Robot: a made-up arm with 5 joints. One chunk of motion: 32 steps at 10 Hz.
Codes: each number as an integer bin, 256 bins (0 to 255) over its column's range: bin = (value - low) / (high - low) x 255, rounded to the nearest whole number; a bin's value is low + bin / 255 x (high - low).
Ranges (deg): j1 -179.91..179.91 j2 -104.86..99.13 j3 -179.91..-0 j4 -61.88..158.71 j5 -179.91..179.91
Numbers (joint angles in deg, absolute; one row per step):
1: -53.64 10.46 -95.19 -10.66 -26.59
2: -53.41 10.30 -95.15 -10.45 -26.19
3: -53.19 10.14 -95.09 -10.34 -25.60
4: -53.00 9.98 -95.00 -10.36 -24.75
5: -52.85 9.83 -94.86 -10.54 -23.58
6: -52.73 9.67 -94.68 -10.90 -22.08
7: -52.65 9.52 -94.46 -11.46 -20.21
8: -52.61 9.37 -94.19 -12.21 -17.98
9: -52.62 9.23 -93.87 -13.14 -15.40
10: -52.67 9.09 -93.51 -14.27 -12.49
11: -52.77 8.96 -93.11 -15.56 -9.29
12: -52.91 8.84 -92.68 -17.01 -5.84
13: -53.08 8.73 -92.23 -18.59 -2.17
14: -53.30 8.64 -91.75 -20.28 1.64
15: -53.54 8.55 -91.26 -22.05 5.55
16: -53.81 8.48 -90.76 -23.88 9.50
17: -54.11 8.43 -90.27 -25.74 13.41
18: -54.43 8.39 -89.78 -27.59 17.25
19: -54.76 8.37 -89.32 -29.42 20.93
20: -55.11 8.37 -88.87 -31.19 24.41
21: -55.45 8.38 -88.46 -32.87 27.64
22: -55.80 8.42 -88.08 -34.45 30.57
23: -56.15 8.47 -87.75 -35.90 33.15
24: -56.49 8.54 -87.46 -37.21 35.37
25: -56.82 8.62 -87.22 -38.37 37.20
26: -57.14 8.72 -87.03 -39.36 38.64
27: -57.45 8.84 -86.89 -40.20 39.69
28: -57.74 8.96 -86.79 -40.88 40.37
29: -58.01 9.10 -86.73 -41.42 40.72
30: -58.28 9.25 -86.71 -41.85 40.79
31: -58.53 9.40 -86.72 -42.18 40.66
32: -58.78 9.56 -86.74 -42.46 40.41
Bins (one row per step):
1: 89 144 120 59 109
2: 90 144 120 59 109
3: 90 144 120 60 109
4: 90 144 120 60 110
5: 90 143 121 59 111
6: 90 143 121 59 112
7: 90 143 121 58 113
8: 90 143 121 57 115
9: 90 143 122 56 117
10: 90 142 122 55 119
11: 90 142 123 54 121
12: 90 142 124 52 123
13: 90 142 124 50 126
14: 90 142 125 48 129
15: 90 142 126 46 131
16: 89 142 126 44 134
17: 89 142 127 42 137
18: 89 142 128 40 140
19: 89 142 128 38 142
20: 88 142 129 35 145
21: 88 142 130 34 147
22: 88 142 130 32 149
23: 88 142 131 30 151
24: 87 142 131 29 153
25: 87 142 131 27 154
26: 87 142 132 26 155
27: 87 142 132 25 156
28: 87 142 132 24 156
29: 86 142 132 24 156
30: 86 143 132 23 156
31: 86 143 132 23 156
32: 86 143 132 22 156

